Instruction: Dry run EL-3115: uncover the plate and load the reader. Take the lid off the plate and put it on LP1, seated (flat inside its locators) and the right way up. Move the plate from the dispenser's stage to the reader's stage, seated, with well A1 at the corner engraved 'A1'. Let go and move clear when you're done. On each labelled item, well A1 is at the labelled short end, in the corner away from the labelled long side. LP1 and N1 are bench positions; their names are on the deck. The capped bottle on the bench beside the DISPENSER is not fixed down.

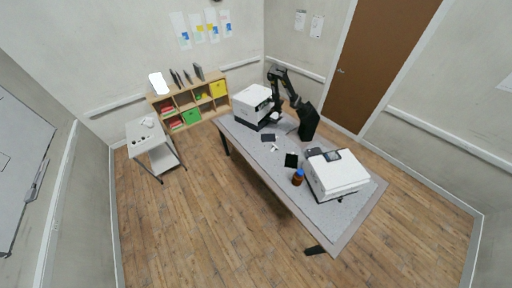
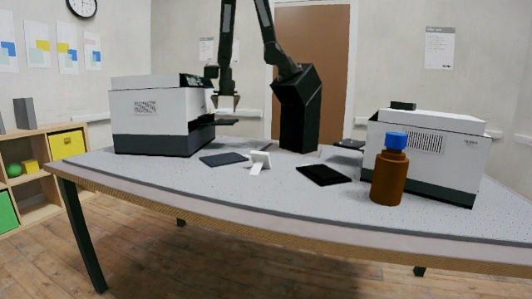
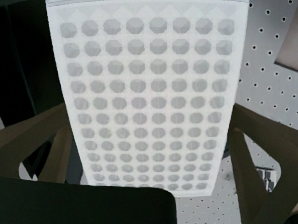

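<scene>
Right now my hand is right at the white well plate.
</scene>
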